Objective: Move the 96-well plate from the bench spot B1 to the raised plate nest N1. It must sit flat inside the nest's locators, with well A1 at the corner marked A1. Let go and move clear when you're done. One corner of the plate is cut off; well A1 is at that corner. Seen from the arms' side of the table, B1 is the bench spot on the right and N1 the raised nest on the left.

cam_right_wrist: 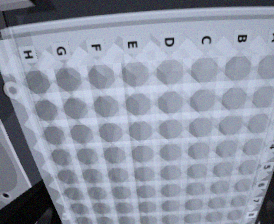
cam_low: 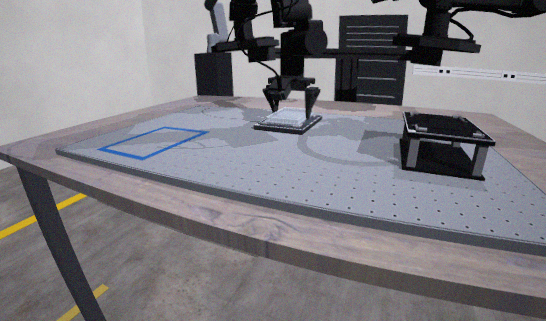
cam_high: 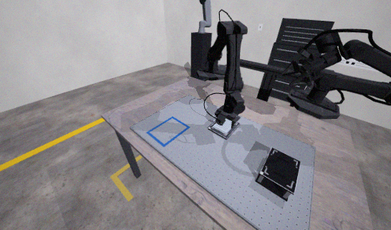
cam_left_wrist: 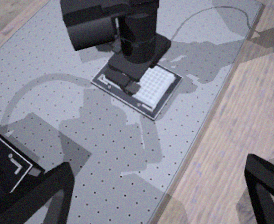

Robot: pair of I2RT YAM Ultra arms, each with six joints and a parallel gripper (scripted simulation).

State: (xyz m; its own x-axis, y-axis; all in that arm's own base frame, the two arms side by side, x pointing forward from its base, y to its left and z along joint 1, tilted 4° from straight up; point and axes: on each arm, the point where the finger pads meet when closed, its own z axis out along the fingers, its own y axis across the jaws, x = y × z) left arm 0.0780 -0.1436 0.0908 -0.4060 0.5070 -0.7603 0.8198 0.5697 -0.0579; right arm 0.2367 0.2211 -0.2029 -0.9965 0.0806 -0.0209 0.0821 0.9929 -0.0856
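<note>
Right now my right hand is right at the white 96-well plate.
My left hand is 140 mm short of the white 96-well plate, 200 mm to the left of it and 300 mm above it.
</note>
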